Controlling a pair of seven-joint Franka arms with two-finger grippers.
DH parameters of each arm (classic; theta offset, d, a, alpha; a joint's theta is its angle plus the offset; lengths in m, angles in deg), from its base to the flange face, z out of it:
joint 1: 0 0.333 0 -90
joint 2: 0 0 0 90
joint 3: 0 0.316 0.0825 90
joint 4: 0 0 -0.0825 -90
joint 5: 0 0.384 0 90
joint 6: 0 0 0.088 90
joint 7: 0 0.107 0 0
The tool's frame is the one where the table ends.
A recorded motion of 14 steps. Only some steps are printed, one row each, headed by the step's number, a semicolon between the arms.
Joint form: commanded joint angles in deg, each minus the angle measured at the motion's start. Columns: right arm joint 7, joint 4, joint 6, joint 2, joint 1, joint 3, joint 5; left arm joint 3, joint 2, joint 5, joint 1, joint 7, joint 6, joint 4.
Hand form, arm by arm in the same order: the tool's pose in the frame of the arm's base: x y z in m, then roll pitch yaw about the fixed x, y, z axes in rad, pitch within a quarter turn. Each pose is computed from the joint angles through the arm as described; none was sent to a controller.
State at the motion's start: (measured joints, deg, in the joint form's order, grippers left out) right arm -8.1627 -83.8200 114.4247 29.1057 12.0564 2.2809 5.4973; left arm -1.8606 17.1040 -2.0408 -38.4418 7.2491 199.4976 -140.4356
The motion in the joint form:
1: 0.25 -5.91 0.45 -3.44 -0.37 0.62 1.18; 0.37 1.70 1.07 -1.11 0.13 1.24 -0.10
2: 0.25 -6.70 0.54 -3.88 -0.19 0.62 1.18; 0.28 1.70 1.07 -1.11 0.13 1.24 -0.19
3: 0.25 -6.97 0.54 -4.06 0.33 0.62 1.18; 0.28 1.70 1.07 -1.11 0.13 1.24 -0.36
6: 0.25 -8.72 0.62 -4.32 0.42 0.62 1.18; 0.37 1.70 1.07 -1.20 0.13 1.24 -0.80
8: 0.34 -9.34 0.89 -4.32 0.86 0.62 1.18; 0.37 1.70 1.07 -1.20 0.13 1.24 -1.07
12: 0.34 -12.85 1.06 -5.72 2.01 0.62 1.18; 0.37 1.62 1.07 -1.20 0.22 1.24 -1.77
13: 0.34 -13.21 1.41 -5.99 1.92 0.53 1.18; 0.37 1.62 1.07 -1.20 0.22 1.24 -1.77
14: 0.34 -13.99 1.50 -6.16 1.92 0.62 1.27; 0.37 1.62 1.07 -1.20 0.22 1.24 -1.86
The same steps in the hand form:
1: 0.6581 0.1738 0.3850 -3.0140 -0.0053 0.3379; 0.4007 -0.3460 0.2533 -3.0477 -0.7175 -0.8577
2: 0.6547 0.1753 0.3839 -3.0140 -0.0008 0.3412; 0.3997 -0.3463 0.2528 -3.0486 -0.7161 -0.8586
3: 0.6520 0.1810 0.3838 -3.0140 0.0008 0.3503; 0.3989 -0.3456 0.2517 -3.0492 -0.7131 -0.8582
6: 0.6455 0.1806 0.3727 -3.0121 0.0254 0.3524; 0.3968 -0.3438 0.2491 -3.0499 -0.7054 -0.8579
8: 0.6423 0.1851 0.3681 -3.0118 0.0317 0.3582; 0.3956 -0.3427 0.2474 -3.0508 -0.7008 -0.8574
12: 0.6247 0.1944 0.3565 -3.0102 0.0656 0.3792; 0.3923 -0.3400 0.2440 -3.0514 -0.6899 -0.8582
13: 0.6244 0.1922 0.3572 -3.0118 0.0613 0.3755; 0.3923 -0.3400 0.2440 -3.0514 -0.6899 -0.8582
14: 0.6211 0.1924 0.3531 -3.0092 0.0702 0.3764; 0.3919 -0.3396 0.2435 -3.0517 -0.6884 -0.8581

